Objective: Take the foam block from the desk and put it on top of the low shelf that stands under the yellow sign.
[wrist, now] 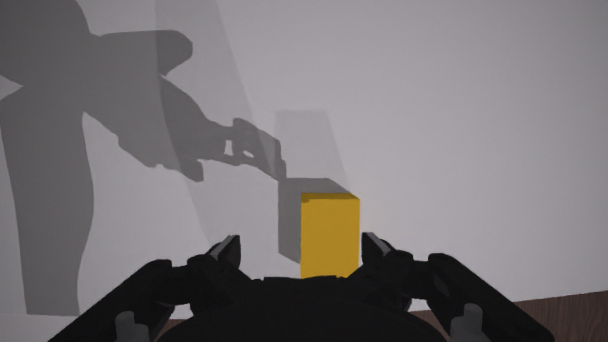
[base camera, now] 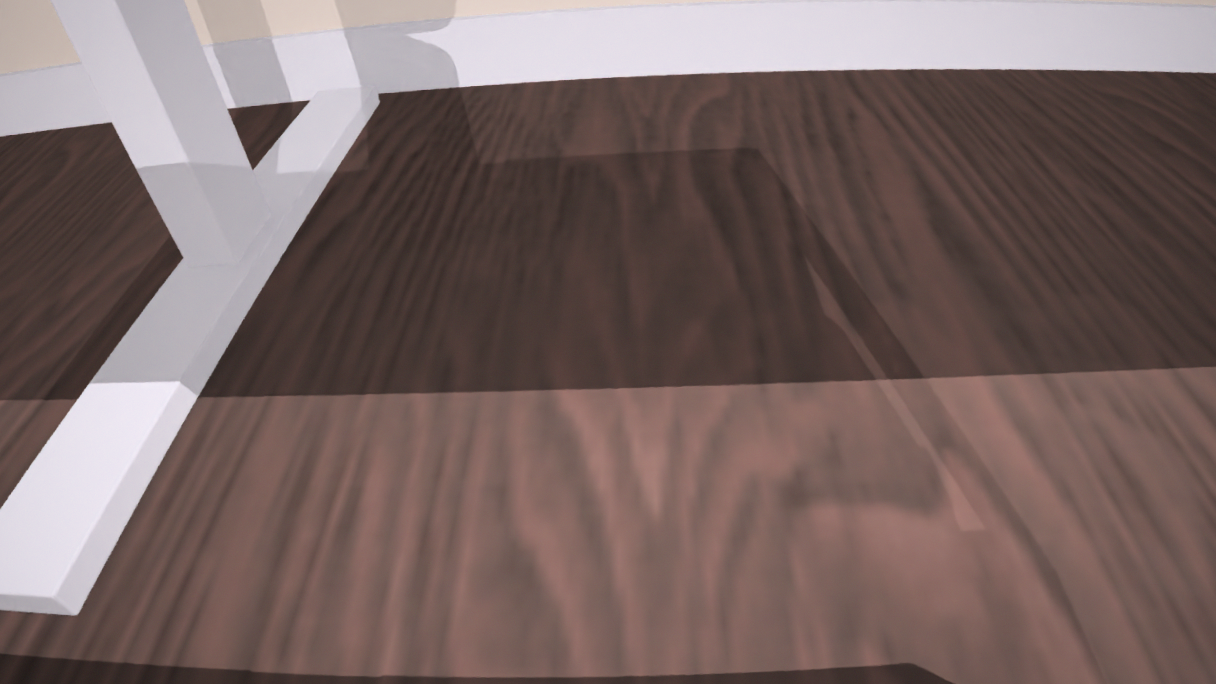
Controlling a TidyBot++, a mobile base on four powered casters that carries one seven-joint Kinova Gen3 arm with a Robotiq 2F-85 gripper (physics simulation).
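Places are measured from the arm's base along level axes (x ahead, y down, z left), in millimetres.
Pixels of known places: gripper, fingertip midpoint: (wrist: 301, 247).
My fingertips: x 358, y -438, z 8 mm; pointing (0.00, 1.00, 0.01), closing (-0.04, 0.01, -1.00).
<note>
Ahead of a thing's pixels: the offset from my fingertips to its top centre. "pt": to the spot under its first point. Level surfaces: height alone.
The foam block @[dx -23, dy +70, dz -27 mm] (wrist: 330, 235) is a yellow box on the white desk top @[dy +115 mm] (wrist: 475, 150) in the wrist view. My gripper (wrist: 301, 247) is open above the desk, its fingers wide apart. The block shows between the two fingertips, nearer the right one, with a gap to the left one. The block's lower end is hidden behind the gripper's body. The low shelf and the yellow sign do not show in either view.
In the base view a white desk leg @[pt dx +208, dy +679, dz +339 mm] (base camera: 170, 127) stands on a long white foot (base camera: 110, 442) at the left. A white baseboard (base camera: 765, 38) runs along the wall behind. The desk's edge and brown floor @[dy +834 mm] (wrist: 575, 312) show at the lower right of the wrist view.
</note>
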